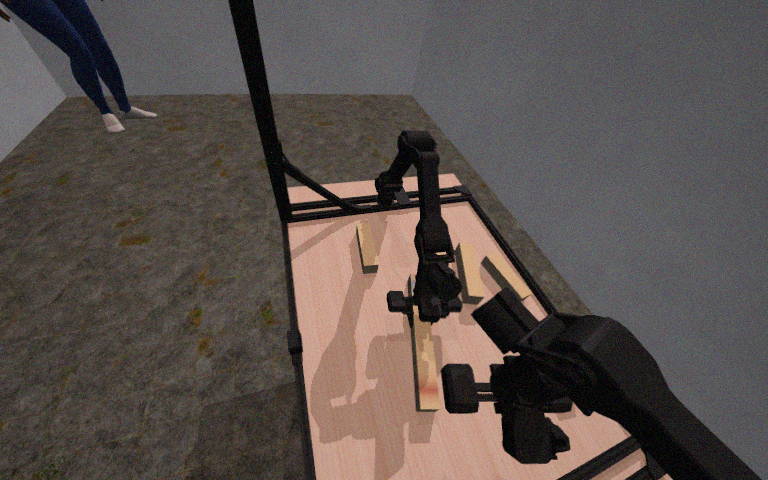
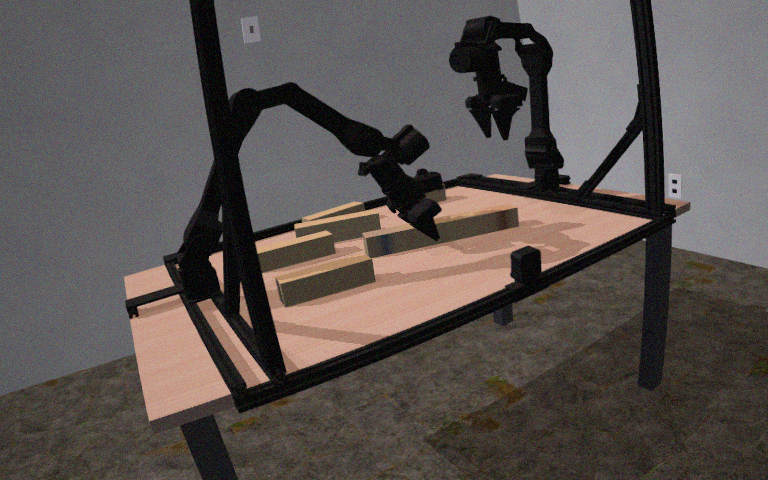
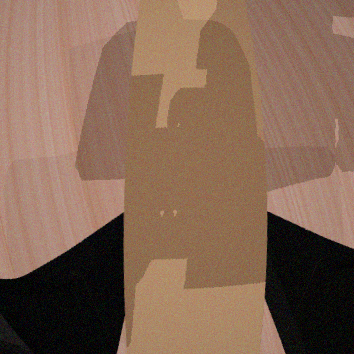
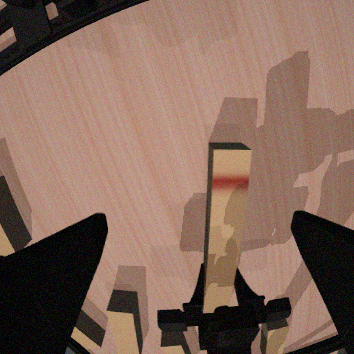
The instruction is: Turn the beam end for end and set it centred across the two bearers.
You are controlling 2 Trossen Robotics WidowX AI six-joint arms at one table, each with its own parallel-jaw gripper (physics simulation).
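Frame: origin at the left arm's base, x ahead, y left, z up, level; millimetres.
Seen in the pictures: left gripper, fingertip midpoint: (image 1: 419, 327) (image 2: 433, 236) (image 3: 188, 214) (image 4: 216, 262); right gripper, fingertip midpoint: (image 1: 481, 397) (image 2: 496, 138) (image 4: 201, 222); left arm's base at its link origin: (image 1: 384, 200) (image 2: 202, 295); right arm's base at its link origin: (image 2: 548, 189).
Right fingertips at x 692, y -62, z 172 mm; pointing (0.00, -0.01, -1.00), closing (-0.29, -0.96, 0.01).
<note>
Pixels of each thing's top centre, then the offset from my right fingertips to it. "pt": a spot on its surface instead.
- long wooden beam at its top centre: (image 3: 196, 145) (image 4: 221, 266) (image 2: 442, 219) (image 1: 423, 331) dx -177, dy +2, dz -147 mm
- tall upright post at a spot on its surface: (image 2: 215, 124) pt dx -673, dy -318, dz +138 mm
The long wooden beam (image 1: 426, 362) (image 2: 473, 223) (image 3: 197, 312) (image 4: 229, 163) lies flat on the table, its red-banded end nearest the right arm. My left gripper (image 1: 430, 305) (image 2: 430, 230) (image 3: 188, 214) (image 4: 216, 262) reaches down over the beam's other half, one finger on each long side, and is shut on it. My right gripper (image 1: 513, 376) (image 2: 494, 119) (image 4: 201, 222) is open and empty, high above the red-banded end. Two short blocks (image 1: 367, 245) (image 1: 470, 271) lie parallel on either side of the left arm, apart from the beam.
More short wooden blocks (image 1: 506, 273) (image 2: 325, 278) (image 2: 296, 250) (image 2: 339, 224) lie on the table behind and beside the left gripper. A black frame rail (image 2: 411, 340) runs round the table, with a tall upright post (image 1: 258, 95) (image 2: 215, 124) and a small clamp (image 2: 525, 264).
</note>
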